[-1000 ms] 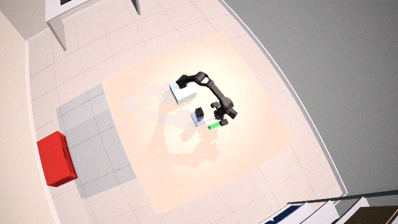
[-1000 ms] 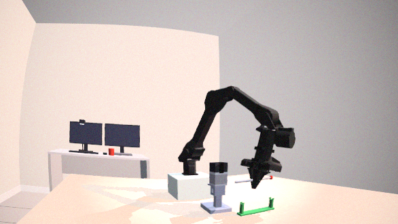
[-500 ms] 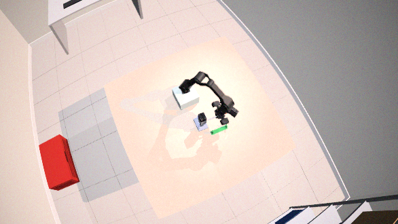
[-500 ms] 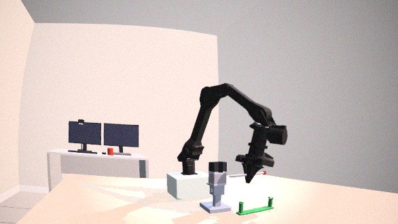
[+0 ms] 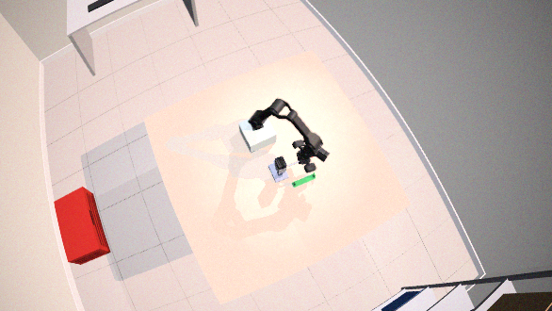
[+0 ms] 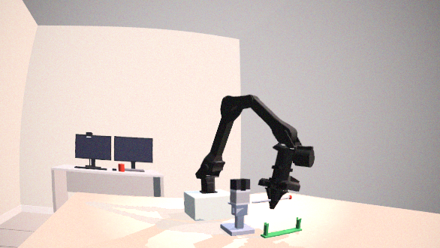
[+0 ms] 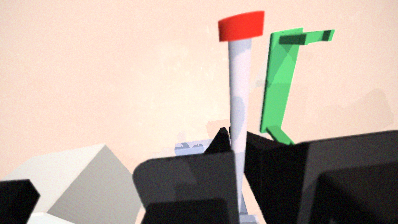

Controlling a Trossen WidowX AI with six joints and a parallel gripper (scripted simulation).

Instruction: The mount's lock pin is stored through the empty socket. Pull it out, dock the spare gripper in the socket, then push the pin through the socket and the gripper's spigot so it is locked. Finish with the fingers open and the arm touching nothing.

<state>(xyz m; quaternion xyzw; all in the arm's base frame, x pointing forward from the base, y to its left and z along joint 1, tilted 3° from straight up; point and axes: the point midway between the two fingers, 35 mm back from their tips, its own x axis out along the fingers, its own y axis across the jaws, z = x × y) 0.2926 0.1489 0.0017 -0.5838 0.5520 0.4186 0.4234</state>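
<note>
Right now my gripper tip is 110 mm to the left of the socket, 20 mm above it and 10 mm past it. Also, from my gripper tip: spare gripper (110 mm to the right, 60 mm above); green rack (80 mm ahead, 50 mm below).
</note>
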